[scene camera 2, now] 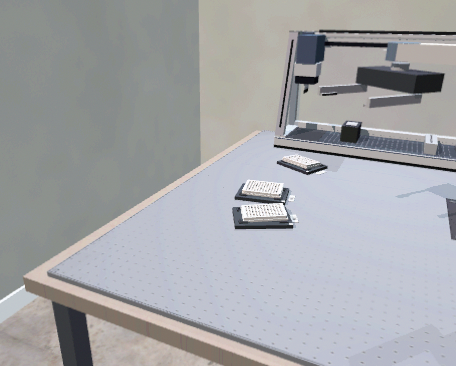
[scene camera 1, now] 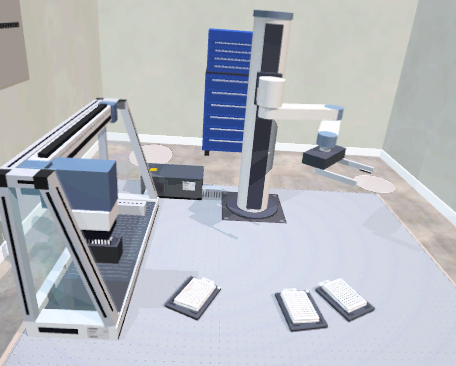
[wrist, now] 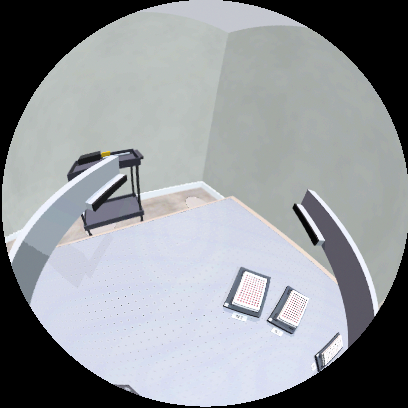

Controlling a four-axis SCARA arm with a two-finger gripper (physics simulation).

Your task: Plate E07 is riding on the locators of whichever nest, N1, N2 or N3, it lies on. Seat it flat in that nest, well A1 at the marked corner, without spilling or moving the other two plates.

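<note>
Three white well plates lie on dark nests. The left plate lies on its nest. The middle plate and right plate lie close together on separate nests. Small labels stand by the nests; their writing, E07 and the marked corners are too small to read. I cannot tell which plate rides high. My gripper is open and empty, high above the table and well away from the plates.
A gantry machine stands at the left in scene camera 1, with a black block on its deck. The arm's column stands behind the nests. A grey box sits near it. A cart stands beyond the table.
</note>
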